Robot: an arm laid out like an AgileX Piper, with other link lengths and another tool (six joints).
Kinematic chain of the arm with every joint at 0, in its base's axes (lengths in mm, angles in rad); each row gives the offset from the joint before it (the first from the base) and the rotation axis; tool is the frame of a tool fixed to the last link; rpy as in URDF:
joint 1: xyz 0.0 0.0 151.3 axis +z
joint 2: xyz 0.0 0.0 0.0 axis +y
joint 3: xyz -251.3 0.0 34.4 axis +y
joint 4: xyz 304.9 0.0 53.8 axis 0.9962 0 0.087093
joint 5: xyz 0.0 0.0 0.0 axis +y
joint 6: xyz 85.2 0.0 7.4 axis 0.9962 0 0.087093
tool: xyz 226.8 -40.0 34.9 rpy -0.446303 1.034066 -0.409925
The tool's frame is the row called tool.
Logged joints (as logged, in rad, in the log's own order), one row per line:
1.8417, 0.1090, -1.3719, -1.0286, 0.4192, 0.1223
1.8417, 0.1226, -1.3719, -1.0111, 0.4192, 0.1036
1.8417, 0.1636, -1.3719, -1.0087, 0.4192, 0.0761
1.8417, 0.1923, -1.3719, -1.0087, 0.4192, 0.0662
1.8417, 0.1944, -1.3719, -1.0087, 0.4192, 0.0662
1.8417, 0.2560, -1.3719, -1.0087, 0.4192, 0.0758
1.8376, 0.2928, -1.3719, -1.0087, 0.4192, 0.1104
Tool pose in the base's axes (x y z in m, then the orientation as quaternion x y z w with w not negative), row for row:
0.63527, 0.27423, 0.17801, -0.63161, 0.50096, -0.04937, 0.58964
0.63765, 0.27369, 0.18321, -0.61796, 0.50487, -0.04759, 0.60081
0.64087, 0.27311, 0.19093, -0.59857, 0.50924, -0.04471, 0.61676
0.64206, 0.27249, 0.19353, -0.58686, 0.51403, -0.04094, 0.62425
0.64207, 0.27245, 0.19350, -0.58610, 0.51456, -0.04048, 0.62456
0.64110, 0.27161, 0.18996, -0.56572, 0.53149, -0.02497, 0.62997
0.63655, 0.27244, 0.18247, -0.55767, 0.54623, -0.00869, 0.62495
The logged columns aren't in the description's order. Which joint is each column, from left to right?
Columns, left to right: joint 2, joint 4, joint 3, joint 6, joint 1, joint 5.
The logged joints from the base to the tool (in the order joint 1, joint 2, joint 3, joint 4, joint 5, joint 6), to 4 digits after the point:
0.4192, 1.8417, -1.3719, 0.1090, 0.1223, -1.0286
0.4192, 1.8417, -1.3719, 0.1226, 0.1036, -1.0111
0.4192, 1.8417, -1.3719, 0.1636, 0.0761, -1.0087
0.4192, 1.8417, -1.3719, 0.1923, 0.0662, -1.0087
0.4192, 1.8417, -1.3719, 0.1944, 0.0662, -1.0087
0.4192, 1.8417, -1.3719, 0.2560, 0.0758, -1.0087
0.4192, 1.8376, -1.3719, 0.2928, 0.1104, -1.0087

